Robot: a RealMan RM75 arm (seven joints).
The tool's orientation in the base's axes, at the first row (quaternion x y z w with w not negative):
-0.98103 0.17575 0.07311 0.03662
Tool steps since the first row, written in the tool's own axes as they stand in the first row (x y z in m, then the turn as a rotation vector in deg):
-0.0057 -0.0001 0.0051 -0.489 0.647 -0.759
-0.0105 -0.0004 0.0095 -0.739 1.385 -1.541
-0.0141 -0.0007 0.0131 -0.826 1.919 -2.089
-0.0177 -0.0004 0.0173 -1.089 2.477 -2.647
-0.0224 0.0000 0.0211 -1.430 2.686 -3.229
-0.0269 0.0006 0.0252 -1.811 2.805 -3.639
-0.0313 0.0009 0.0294 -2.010 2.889 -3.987
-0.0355 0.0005 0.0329 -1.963 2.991 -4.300
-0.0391 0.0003 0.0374 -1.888 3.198 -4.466
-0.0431 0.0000 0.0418 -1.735 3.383 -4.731
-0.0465 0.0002 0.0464 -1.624 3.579 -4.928
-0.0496 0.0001 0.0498 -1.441 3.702 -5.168
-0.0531 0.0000 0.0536 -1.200 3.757 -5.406
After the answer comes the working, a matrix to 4 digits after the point.
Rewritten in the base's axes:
-0.0059 0.0025 -0.0041 -0.581 -0.513 0.795
-0.0108 0.0049 -0.0077 -0.969 -1.195 1.572
-0.0145 0.0067 -0.0107 -1.165 -1.719 2.102
-0.0185 0.0081 -0.0143 -1.532 -2.206 2.668
-0.0235 0.0097 -0.0173 -1.845 -2.342 3.285
-0.0285 0.0110 -0.0207 -2.187 -2.364 3.744
-0.0332 0.0127 -0.0242 -2.355 -2.409 4.115
-0.0374 0.0148 -0.0269 -2.307 -2.551 4.411
-0.0413 0.0166 -0.0308 -2.288 -2.787 4.554
-0.0454 0.0187 -0.0345 -2.176 -3.037 4.783
-0.0493 0.0201 -0.0385 -2.116 -3.278 4.951
-0.0525 0.0216 -0.0414 -1.958 -3.478 5.153
-0.0563 0.0233 -0.0446 -1.723 -3.635 5.348

The tool's axes in the first row as the columns of a matrix, in the base's axes (rounded; the answer above uses it unrounded):
0.9275 -0.3502 -0.1306
-0.3395 -0.9355 0.0975
-0.1563 -0.0462 -0.9866

